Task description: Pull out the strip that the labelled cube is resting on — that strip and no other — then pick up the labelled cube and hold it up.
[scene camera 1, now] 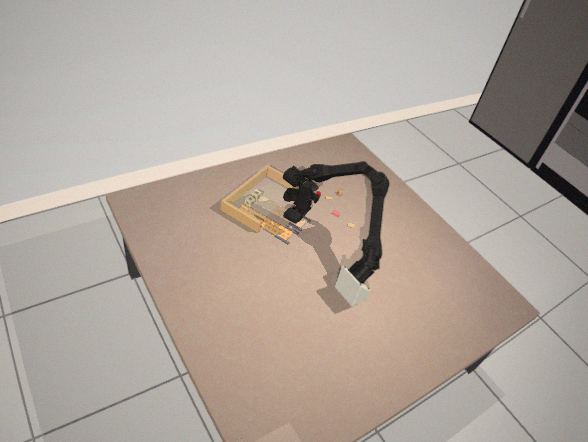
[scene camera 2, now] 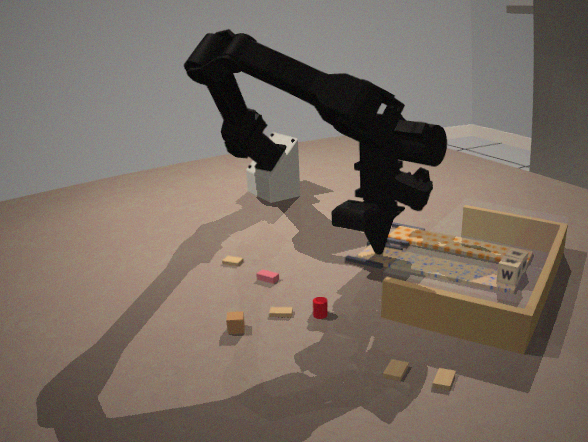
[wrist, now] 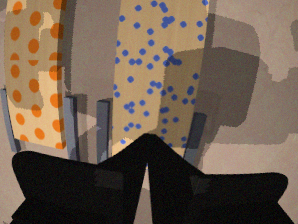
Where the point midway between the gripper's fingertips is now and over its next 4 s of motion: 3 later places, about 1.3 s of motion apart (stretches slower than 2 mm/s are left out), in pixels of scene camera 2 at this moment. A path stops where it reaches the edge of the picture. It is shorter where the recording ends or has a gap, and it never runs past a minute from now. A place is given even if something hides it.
My gripper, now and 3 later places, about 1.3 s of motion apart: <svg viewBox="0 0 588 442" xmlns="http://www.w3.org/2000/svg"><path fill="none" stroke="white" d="M378 253L365 250L334 243L305 237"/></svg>
